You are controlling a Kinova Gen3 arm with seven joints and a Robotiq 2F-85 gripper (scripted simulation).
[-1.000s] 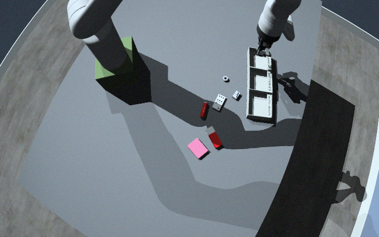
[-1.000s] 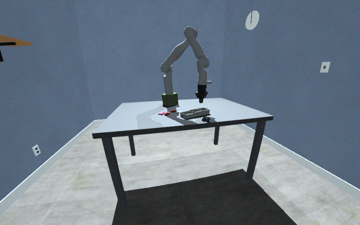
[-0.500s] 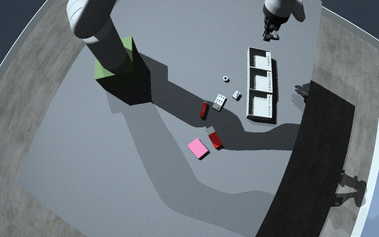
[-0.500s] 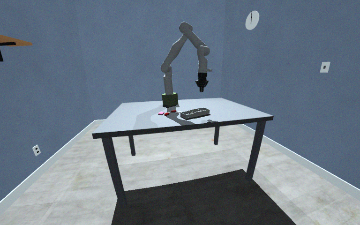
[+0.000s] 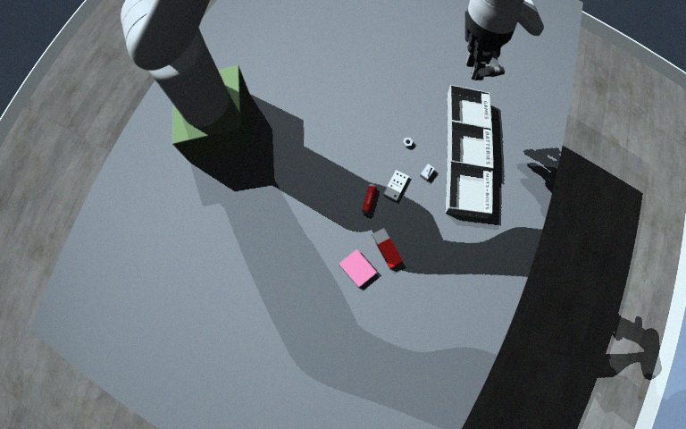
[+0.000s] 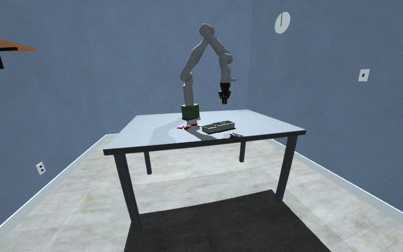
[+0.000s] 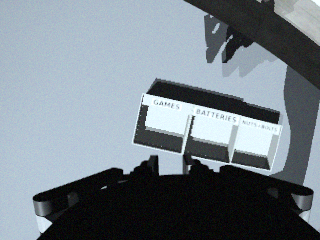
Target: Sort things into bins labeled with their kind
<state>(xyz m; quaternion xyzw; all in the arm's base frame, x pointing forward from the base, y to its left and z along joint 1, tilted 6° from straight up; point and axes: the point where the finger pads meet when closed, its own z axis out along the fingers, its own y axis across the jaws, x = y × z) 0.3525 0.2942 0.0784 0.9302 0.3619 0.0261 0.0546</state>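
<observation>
The nut lies 5 cm behind my hand, 11 cm to the right of it and 20 cm below it. From my hand the other things lie so: white domino (2 cm behind, 19 cm to the right, 19 cm below); red battery (5 cm behind, 24 cm to the right, 19 cm below); bin row (5 cm ahead, 5 cm to the right, 18 cm below).
</observation>
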